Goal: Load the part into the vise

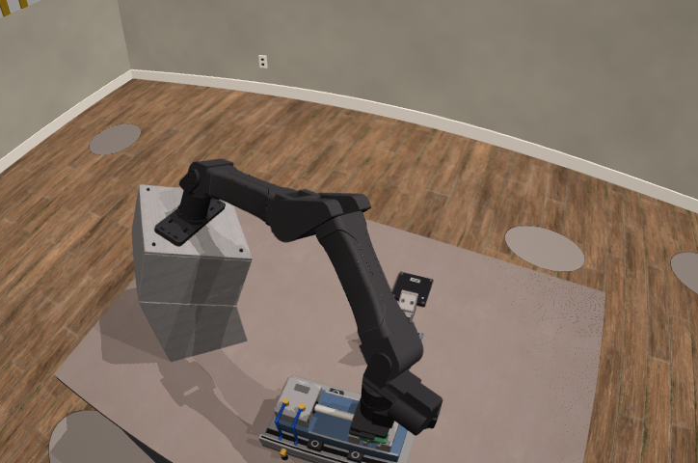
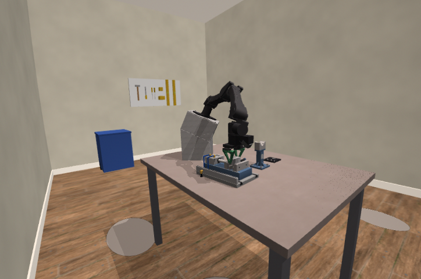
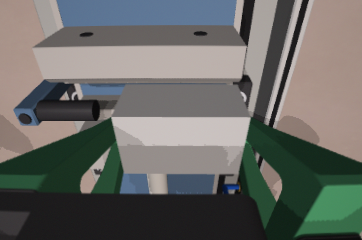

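Now: the work stop rod 7 cm to the left of my hand and 1 cm below it. Also, from my hand: part right at my hand; then air cylinder 16 cm behind, 3 cm below, 1 cm to the left; then piston rod 9 cm behind, 3 cm below, 1 cm to the left.
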